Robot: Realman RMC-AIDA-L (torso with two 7-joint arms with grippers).
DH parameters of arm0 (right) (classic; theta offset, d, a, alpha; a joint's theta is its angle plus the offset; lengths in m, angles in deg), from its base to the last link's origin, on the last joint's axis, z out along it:
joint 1: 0 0.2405 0 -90
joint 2: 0 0 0 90
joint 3: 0 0.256 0 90
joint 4: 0 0 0 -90
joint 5: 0 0.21 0 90
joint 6: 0 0 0 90
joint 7: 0 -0.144 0 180
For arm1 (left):
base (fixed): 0 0 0 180
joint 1: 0 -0.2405 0 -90
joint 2: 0 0 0 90
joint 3: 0 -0.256 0 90
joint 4: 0 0 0 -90
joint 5: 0 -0.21 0 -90
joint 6: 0 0 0 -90
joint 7: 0 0.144 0 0
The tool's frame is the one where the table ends.
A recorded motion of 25 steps. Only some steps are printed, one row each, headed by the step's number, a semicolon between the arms.
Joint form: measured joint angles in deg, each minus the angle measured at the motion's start. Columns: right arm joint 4, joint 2, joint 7, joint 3, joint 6, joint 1, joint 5; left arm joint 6, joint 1, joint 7, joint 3, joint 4, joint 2, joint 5.
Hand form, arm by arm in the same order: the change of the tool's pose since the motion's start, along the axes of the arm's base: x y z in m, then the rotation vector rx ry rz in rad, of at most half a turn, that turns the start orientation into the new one. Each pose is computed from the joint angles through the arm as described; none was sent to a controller.
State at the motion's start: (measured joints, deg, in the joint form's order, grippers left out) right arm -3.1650 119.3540 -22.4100 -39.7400 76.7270 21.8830 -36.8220; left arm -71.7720 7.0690 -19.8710 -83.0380 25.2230 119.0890 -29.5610
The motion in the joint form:
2: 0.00 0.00 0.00 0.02 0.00 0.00 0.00; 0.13 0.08 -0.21 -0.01 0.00 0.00 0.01
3: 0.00 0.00 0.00 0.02 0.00 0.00 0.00; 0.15 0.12 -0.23 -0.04 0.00 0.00 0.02
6: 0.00 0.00 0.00 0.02 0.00 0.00 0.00; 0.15 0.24 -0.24 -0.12 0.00 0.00 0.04
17: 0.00 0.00 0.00 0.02 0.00 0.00 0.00; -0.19 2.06 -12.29 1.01 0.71 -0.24 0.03
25: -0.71 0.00 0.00 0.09 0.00 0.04 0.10; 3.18 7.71 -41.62 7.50 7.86 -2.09 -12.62
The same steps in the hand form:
2: 0.0000 0.0000 0.0000 0.0003 0.0001 -0.0002; 0.0001 0.0005 -0.0001 -0.0018 -0.0025 0.0017
3: 0.0000 0.0000 0.0000 0.0003 0.0001 -0.0002; 0.0003 0.0008 -0.0002 -0.0023 -0.0027 0.0012
6: 0.0000 0.0000 0.0000 0.0003 0.0001 -0.0002; 0.0010 0.0014 -0.0004 -0.0033 -0.0029 -0.0014
17: 0.0000 0.0000 0.0000 0.0003 0.0001 -0.0002; 0.0099 0.0146 0.0067 -0.0554 -0.1898 0.0170
25: 0.0007 -0.0016 -0.0023 -0.0045 0.0084 -0.0079; 0.0428 0.0605 0.0289 -0.2727 -0.4379 0.0133

